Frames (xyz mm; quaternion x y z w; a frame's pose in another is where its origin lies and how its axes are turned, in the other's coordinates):
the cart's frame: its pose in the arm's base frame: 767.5 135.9 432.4 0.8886 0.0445 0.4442 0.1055
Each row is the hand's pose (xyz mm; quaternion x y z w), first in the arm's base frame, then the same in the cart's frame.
Working: the arm's base frame: its pose in the cart's frame: -822.4 45.4 -340.8 -0.8886 -0.0445 -0.4442 0.1055

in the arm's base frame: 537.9 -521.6 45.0 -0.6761 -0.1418 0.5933 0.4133
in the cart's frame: -553.9 555.7 139.8 0.5280 -0.7941 0.0251 0.2999
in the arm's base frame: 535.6 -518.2 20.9 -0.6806 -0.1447 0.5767 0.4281
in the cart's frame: -573.5 546.9 151.5 0.5421 -0.7804 0.0310 0.3099
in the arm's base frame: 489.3 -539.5 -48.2 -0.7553 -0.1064 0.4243 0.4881
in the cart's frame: -658.9 552.7 158.0 0.5795 -0.6796 0.1111 0.4359
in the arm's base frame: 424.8 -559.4 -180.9 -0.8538 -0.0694 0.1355 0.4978
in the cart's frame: -804.6 542.9 186.8 0.5693 -0.4702 0.1832 0.6491
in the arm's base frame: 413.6 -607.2 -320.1 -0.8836 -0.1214 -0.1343 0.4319
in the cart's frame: -928.2 558.0 266.1 0.5249 -0.2411 0.1375 0.8046
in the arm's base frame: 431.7 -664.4 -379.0 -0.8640 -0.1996 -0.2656 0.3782
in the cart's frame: -973.2 600.0 323.3 0.5041 -0.1099 0.0571 0.8547
